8 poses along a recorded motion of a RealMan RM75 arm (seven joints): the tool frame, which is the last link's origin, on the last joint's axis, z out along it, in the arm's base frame.
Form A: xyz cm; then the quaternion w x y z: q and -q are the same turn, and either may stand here.
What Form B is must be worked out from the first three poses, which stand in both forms.
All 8 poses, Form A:
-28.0, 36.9, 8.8, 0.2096, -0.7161, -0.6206, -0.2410
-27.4, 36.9, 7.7, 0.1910, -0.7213, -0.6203, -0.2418
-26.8, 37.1, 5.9, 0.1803, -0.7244, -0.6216, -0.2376
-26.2, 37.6, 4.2, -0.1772, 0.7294, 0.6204, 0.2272
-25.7, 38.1, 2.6, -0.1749, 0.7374, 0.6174, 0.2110
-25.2, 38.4, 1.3, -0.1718, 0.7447, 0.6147, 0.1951
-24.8, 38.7, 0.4, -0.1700, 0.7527, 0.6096, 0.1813
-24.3, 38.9, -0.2, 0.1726, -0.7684, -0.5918, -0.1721
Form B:
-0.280, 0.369, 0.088, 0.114, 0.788, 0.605, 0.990, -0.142, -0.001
-0.274, 0.369, 0.077, 0.114, 0.802, 0.586, 0.987, -0.157, 0.024
-0.268, 0.371, 0.059, 0.114, 0.815, 0.568, 0.986, -0.162, 0.034
-0.262, 0.376, 0.042, 0.127, 0.825, 0.551, 0.986, -0.167, 0.023
-0.257, 0.381, 0.026, 0.149, 0.837, 0.527, 0.984, -0.176, 0.003
-0.252, 0.384, 0.013, 0.168, 0.848, 0.502, 0.983, -0.185, -0.016
-0.248, 0.387, 0.004, 0.191, 0.856, 0.480, 0.979, -0.199, -0.035
-0.243, 0.389, -0.002, 0.240, 0.850, 0.469, 0.969, -0.240, -0.062

